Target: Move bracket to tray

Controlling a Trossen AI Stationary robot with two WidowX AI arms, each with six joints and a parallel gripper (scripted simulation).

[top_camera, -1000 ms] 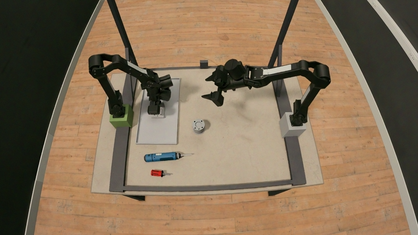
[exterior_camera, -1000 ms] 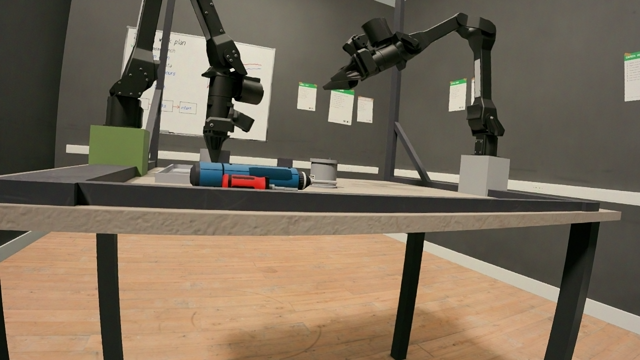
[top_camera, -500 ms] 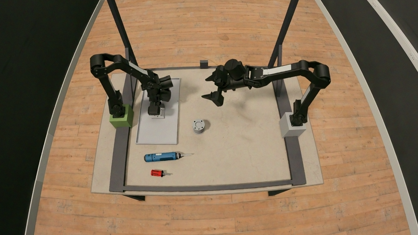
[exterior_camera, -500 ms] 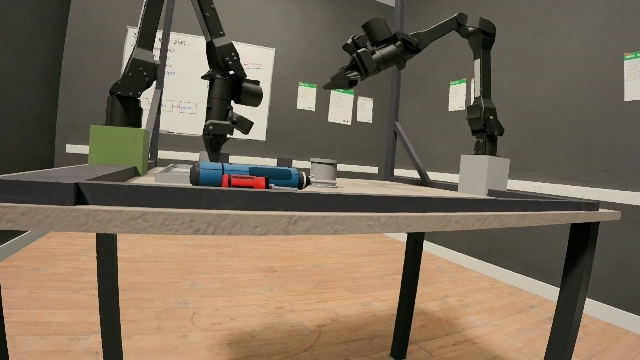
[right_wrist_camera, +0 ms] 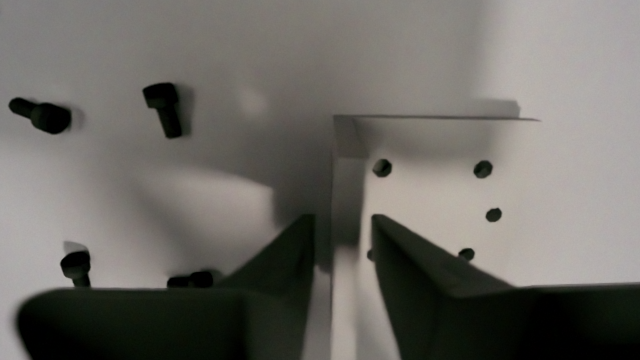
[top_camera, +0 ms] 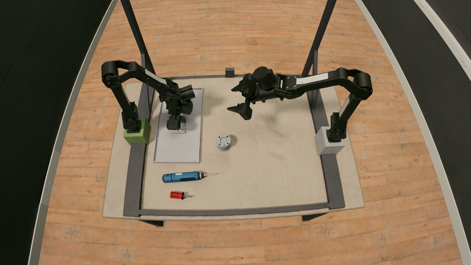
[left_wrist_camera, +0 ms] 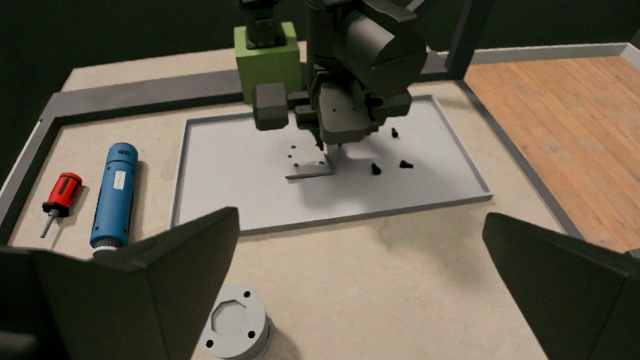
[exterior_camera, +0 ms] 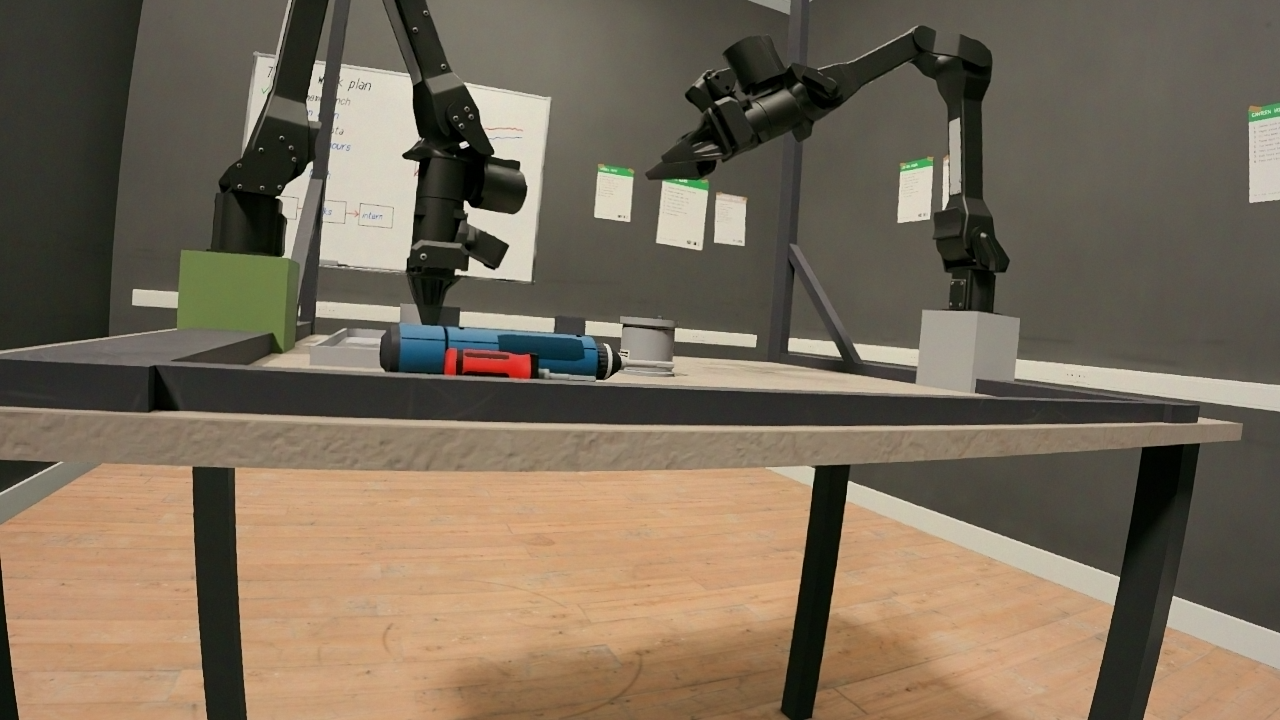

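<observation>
Right now the grey L-shaped bracket is 3 cm ahead of my right hand and 4 cm below it. From my right hand the other things lie so: grey round joint module: 11 cm ahead, 23 cm to the left, 3 cm below; then grey tray: 1 cm ahead, 5 cm below; then small red screwdriver: 37 cm ahead, 6 cm to the left, 4 cm below.
</observation>
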